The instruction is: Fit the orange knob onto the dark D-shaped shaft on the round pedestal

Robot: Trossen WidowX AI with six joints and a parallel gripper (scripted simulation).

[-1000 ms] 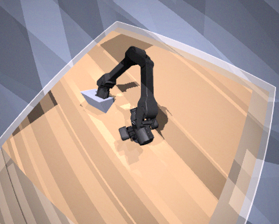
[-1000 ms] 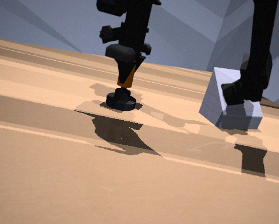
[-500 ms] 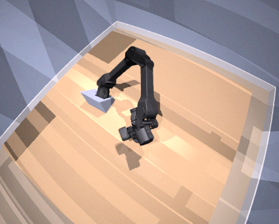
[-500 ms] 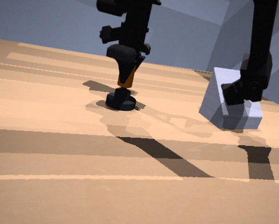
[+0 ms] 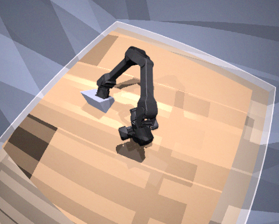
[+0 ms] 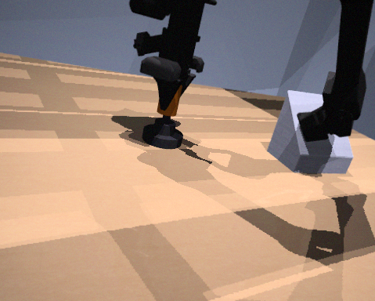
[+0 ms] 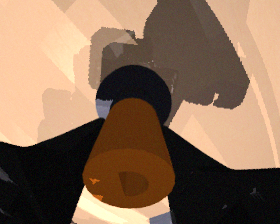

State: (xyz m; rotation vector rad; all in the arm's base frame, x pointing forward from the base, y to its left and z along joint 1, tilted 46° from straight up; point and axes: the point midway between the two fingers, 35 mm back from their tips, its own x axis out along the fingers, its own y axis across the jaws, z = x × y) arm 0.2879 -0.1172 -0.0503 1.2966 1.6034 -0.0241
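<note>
My gripper tip is now 20 mm below the orange knob. The rest, counted from my gripper tip: dark pedestal 40 mm below.
</note>
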